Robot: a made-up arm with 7 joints.
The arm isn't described. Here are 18 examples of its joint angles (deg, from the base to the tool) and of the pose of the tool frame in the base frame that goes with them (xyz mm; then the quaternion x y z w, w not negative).
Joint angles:
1: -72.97 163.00 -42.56 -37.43 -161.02 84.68 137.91
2: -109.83 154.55 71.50 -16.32 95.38 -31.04 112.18
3: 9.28 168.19 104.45 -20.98 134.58 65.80 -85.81
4: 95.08 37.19 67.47 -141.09 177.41 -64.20 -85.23
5: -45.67 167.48 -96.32 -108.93 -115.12 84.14 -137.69
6: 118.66 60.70 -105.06 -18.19 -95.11 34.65 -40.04
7: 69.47 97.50 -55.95 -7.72 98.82 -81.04 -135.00
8: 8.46 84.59 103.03 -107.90 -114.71 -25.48 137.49
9: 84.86 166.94 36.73 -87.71 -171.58 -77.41 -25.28
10: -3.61 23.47 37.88 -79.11 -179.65 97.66 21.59
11: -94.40 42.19 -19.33 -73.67 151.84 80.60 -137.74
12: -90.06 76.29 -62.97 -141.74 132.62 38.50 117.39
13: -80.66 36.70 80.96 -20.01 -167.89 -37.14 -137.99
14: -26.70 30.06 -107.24 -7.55 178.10 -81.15 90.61
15: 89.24 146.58 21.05 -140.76 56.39 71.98 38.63
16: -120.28 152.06 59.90 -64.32 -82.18 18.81 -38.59
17: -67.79 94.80 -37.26 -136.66 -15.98 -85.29 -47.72
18: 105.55 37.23 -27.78 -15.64 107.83 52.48 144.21
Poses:
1: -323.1 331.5 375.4 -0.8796 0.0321 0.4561 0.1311
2: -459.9 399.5 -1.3 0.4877 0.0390 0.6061 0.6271
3: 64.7 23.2 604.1 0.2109 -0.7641 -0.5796 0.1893
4: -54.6 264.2 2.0 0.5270 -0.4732 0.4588 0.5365
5: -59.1 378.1 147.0 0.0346 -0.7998 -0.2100 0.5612
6: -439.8 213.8 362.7 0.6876 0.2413 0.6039 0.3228
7: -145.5 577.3 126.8 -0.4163 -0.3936 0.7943 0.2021
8: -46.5 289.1 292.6 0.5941 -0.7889 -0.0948 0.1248
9: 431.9 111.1 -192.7 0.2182 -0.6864 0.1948 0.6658
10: 269.4 331.4 -282.3 -0.9730 -0.1387 -0.0372 0.1806
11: 415.3 -41.3 321.9 0.0970 0.6601 0.6812 0.3014
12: 242.2 -58.7 95.1 -0.3538 0.2420 0.3019 0.8516
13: 541.2 276.8 23.2 -0.5623 -0.3783 0.6167 0.4004
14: 261.3 251.7 -488.7 -0.2595 -0.7810 0.5674 0.0263
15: 144.4 118.1 -197.1 0.2334 0.3333 -0.4102 0.8161
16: -499.5 223.5 -56.8 0.5059 0.1768 0.8266 0.1718
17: 249.4 42.7 142.8 -0.0317 0.3958 0.4940 0.7735
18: -585.3 104.1 133.5 -0.6852 0.1093 -0.4363 0.5730
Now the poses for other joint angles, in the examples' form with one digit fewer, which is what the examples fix.
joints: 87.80 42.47 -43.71 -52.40 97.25 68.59 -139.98
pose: -538 109 -168 -0.716 0.138 -0.213 0.650
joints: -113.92 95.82 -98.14 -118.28 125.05 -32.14 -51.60
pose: 332 91 140 0.024 -0.859 -0.334 0.388
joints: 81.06 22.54 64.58 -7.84 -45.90 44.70 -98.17
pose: -595 98 -83 -0.484 0.693 -0.165 0.507
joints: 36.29 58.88 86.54 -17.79 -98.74 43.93 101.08
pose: -240 536 -162 0.832 -0.070 0.449 0.319
